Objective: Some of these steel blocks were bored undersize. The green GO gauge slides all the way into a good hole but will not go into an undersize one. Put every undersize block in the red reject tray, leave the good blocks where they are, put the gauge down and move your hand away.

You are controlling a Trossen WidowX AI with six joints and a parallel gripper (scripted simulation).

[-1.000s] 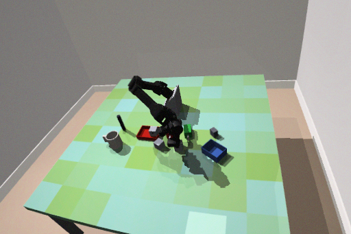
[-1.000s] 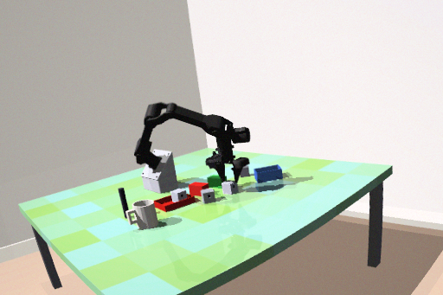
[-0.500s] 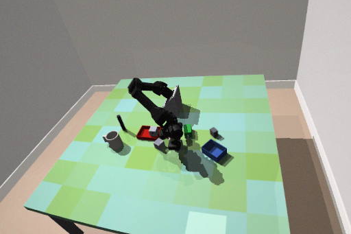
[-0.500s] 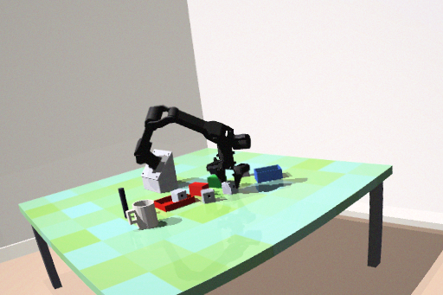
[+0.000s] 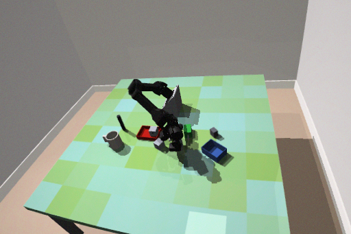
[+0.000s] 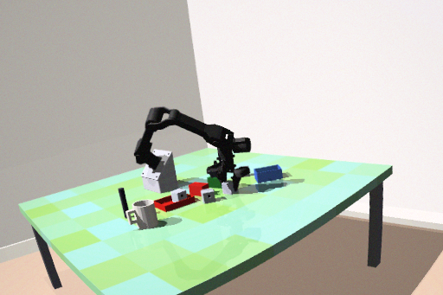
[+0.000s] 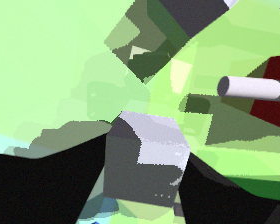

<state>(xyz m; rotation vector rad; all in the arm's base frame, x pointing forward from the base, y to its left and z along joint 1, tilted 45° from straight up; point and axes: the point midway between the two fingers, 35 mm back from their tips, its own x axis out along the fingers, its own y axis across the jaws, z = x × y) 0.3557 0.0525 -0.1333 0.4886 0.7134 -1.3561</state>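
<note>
Now: the red reject tray 22 cm to the right of my gripper tip and 9 cm behind it. Also, from my gripper tip: steel block: 1 cm above; green GO gauge: 9 cm behind, 4 cm to the left, 1 cm above; blue tray: 20 cm to the left, 1 cm ahead.
</note>
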